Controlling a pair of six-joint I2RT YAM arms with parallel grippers.
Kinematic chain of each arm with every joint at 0, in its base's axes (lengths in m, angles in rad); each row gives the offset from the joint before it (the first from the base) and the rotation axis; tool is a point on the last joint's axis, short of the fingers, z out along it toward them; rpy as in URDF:
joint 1: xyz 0 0 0.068 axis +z
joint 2: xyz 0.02 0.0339 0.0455 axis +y
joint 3: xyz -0.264 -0.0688 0 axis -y
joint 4: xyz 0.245 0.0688 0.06 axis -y
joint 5: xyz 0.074 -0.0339 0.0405 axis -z
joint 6: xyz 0.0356 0 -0.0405 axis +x
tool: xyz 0 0 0 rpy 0 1.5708 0
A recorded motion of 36 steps. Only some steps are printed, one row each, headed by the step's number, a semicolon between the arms.
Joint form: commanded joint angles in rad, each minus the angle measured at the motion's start. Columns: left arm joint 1, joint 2, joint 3, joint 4, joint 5, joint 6; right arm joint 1, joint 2, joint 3, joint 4, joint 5, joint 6.
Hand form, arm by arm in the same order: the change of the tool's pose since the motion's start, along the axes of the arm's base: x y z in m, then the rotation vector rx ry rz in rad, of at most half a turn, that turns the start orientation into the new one. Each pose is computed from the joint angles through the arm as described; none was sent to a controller.
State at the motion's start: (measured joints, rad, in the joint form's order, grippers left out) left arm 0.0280 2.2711 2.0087 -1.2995 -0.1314 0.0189; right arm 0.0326 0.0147 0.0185 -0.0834 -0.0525 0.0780
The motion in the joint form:
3: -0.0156 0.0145 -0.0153 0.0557 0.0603 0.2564; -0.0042 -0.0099 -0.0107 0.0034 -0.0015 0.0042
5: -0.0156 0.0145 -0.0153 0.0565 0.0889 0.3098; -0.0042 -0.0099 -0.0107 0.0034 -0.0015 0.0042
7: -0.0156 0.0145 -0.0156 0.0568 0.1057 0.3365; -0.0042 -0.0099 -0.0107 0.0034 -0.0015 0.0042
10: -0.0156 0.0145 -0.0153 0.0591 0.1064 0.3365; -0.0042 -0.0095 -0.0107 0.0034 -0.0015 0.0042
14: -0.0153 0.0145 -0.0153 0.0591 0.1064 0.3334; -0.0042 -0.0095 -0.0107 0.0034 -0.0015 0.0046
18: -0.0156 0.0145 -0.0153 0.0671 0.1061 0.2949; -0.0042 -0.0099 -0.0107 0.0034 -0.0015 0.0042
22: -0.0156 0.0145 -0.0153 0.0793 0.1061 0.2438; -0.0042 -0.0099 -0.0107 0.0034 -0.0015 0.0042
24: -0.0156 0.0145 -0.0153 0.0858 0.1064 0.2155; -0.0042 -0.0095 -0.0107 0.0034 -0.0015 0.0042
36: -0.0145 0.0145 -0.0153 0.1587 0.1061 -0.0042; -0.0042 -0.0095 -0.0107 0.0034 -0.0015 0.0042
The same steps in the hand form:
3: 0.0057 -0.0090 -0.0102 -0.0544 -0.0009 -0.2720; 0.0001 -0.0004 -0.0025 0.0044 -0.0022 -0.0030
5: 0.0058 -0.0100 -0.0102 -0.0813 -0.0012 -0.3262; 0.0001 -0.0004 -0.0025 0.0044 -0.0022 -0.0030
7: 0.0058 -0.0106 -0.0103 -0.0972 -0.0020 -0.3534; 0.0001 -0.0004 -0.0025 0.0044 -0.0022 -0.0030
10: 0.0061 -0.0106 -0.0102 -0.0974 -0.0047 -0.3536; 0.0001 -0.0004 -0.0026 0.0044 -0.0018 -0.0030
14: 0.0061 -0.0105 -0.0102 -0.0975 -0.0049 -0.3502; 0.0001 -0.0004 -0.0026 0.0048 -0.0018 -0.0031
18: 0.0070 -0.0106 -0.0102 -0.0969 -0.0159 -0.3125; 0.0001 -0.0004 -0.0025 0.0044 -0.0022 -0.0030
22: 0.0083 -0.0106 -0.0101 -0.0967 -0.0321 -0.2622; 0.0001 -0.0004 -0.0025 0.0044 -0.0022 -0.0030
24: 0.0090 -0.0106 -0.0101 -0.0972 -0.0409 -0.2343; 0.0001 -0.0004 -0.0026 0.0044 -0.0018 -0.0030
36: 0.0170 -0.0100 -0.0093 -0.1035 -0.1313 -0.0181; 0.0001 -0.0004 -0.0026 0.0044 -0.0018 -0.0030

